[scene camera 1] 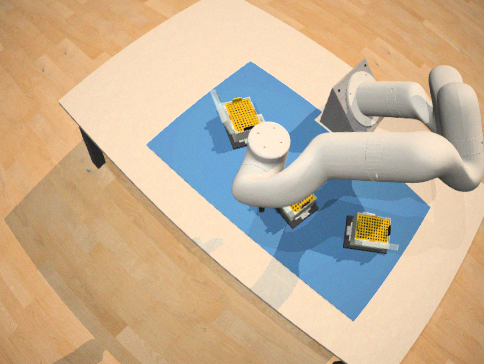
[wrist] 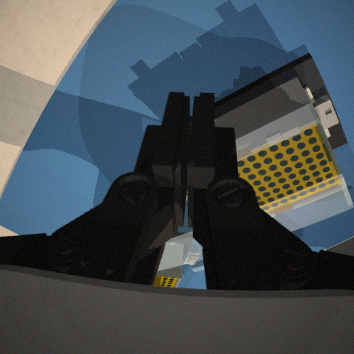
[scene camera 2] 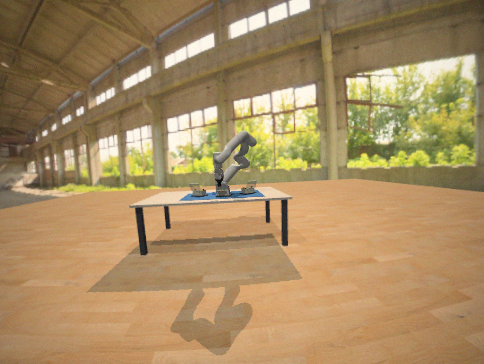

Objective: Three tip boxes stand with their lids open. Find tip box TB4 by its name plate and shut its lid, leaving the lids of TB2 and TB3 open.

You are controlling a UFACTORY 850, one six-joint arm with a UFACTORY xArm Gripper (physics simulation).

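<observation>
Three tip boxes with yellow racks stand on the mat; I cannot read their name plates. The upper-left box (scene camera 1: 242, 115) (scene camera 2: 198, 192) and the right box (scene camera 1: 372, 228) (scene camera 2: 247, 190) have their lids open. The middle box (scene camera 1: 303, 202) (scene camera 2: 223, 192) (wrist: 295, 165) is partly hidden by the arm in scene camera 1. Its clear lid (wrist: 300, 215) shows across the rack in the wrist view; its exact tilt is unclear. My gripper (scene camera 1: 261, 210) (wrist: 192, 123) is shut and empty, beside the middle box on its hinge side.
The blue mat (scene camera 1: 185, 142) (wrist: 65, 175) lies on the pale table (scene camera 1: 135, 60) (scene camera 2: 160, 198). The arm (scene camera 1: 375, 155) (scene camera 2: 235, 145) reaches across from its base (scene camera 1: 345, 102) at the mat's edge. Part of another yellow rack (wrist: 167, 281) shows below the fingers in the wrist view.
</observation>
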